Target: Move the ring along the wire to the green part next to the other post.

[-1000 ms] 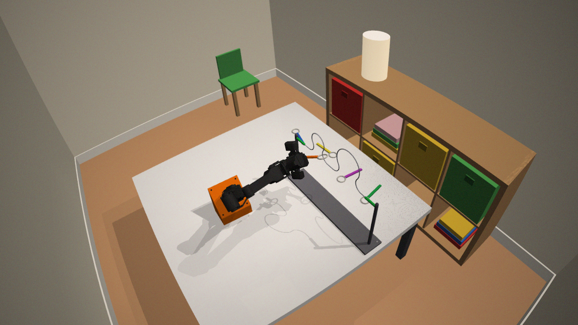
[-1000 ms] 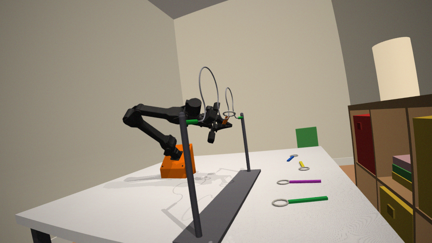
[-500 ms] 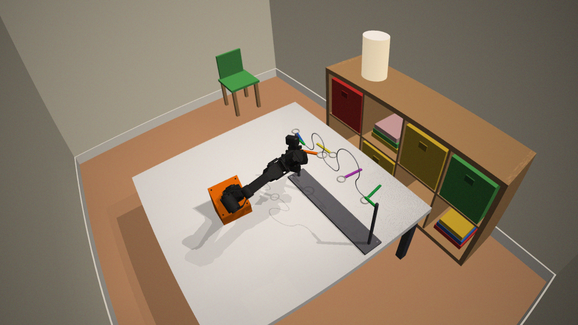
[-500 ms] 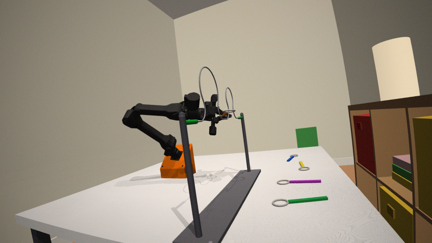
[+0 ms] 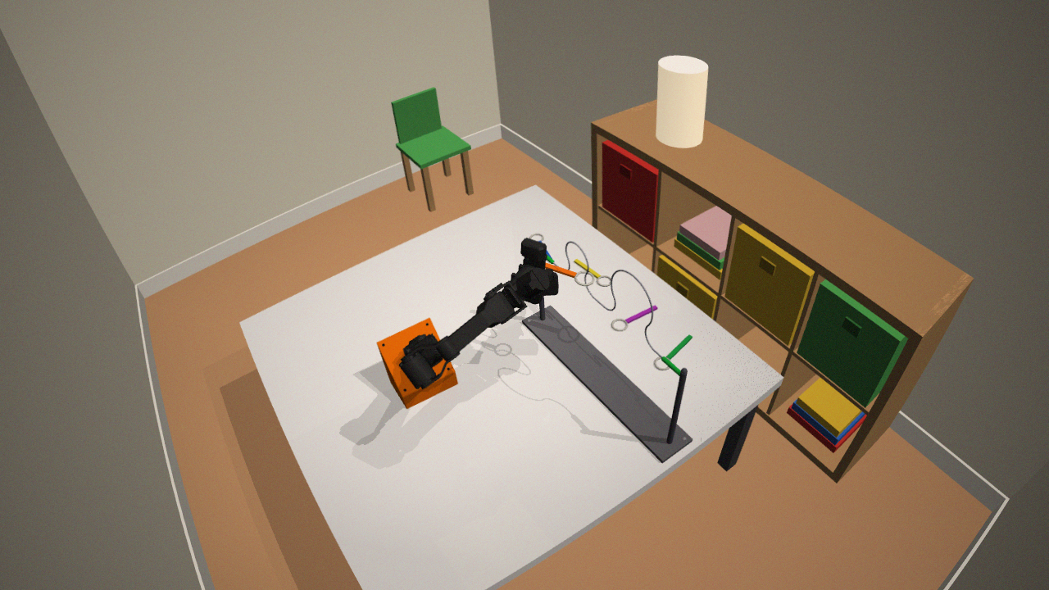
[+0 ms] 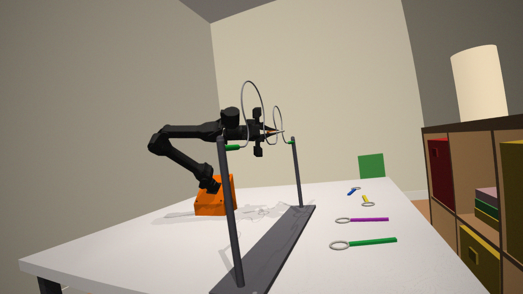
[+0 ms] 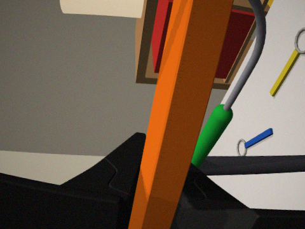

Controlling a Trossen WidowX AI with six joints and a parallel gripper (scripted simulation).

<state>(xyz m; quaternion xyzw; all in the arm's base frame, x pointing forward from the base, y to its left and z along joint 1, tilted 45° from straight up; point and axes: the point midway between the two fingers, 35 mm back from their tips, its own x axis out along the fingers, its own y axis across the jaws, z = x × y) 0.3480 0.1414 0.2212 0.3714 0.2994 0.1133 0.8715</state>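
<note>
The ring with orange handle is 2 cm ahead of my gripper tip and 9 cm to the right of it. Round my gripper tip: purple-handled ring 26 cm ahead, 5 cm to the right, 33 cm below; then green-handled ring 28 cm ahead, 24 cm to the right, 33 cm below.
</note>
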